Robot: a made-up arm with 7 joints.
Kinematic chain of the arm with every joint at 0, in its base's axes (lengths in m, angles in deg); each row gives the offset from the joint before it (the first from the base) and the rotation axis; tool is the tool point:
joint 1: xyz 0 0 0 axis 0 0.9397 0.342
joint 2: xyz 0 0 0 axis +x
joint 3: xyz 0 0 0 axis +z
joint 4: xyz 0.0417 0 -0.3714 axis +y
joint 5: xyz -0.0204 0 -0.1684 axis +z
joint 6: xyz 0 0 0 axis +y
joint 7: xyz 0 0 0 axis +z
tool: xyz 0 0 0
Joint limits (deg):
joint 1: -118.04..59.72
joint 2: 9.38..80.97
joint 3: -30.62..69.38
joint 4: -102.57..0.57
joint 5: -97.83..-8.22
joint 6: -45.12..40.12
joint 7: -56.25..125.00
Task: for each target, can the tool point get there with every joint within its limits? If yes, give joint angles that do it. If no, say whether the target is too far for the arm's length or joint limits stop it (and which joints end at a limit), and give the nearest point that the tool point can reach.
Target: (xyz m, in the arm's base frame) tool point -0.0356 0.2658 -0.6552
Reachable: no: too far | nearest point -0.0273 0.2040 -0.5029 | short by 0.165 m
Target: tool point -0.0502 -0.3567 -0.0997
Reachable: no: joint limits stop it (at a limit: joint 1, joint 2, joint 3, joint 4) | nearest point -0.1926 -0.0502 -0.3612 | short by 0.427 m
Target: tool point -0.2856 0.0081 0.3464
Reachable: no: joint limits stop it (at a limit: joint 1, joint 2, joint 4) | nearest point 0.0043 0.2459 0.3311 | short by 0.375 m
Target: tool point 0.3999 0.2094 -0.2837
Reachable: yes | joints -35.79 29.35 7.12 -37.35 -77.73 25.91 23.79
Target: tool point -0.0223 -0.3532 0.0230
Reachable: no: joint limits stop it (at a limit: joint 1, joint 2, joint 3, joint 4) | nearest point 0.2051 -0.2680 0.2371 | short by 0.324 m
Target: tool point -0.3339 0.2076 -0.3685
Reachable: yes | joints 45.19 18.04 55.13 -29.25 -40.95 -24.12 -39.67
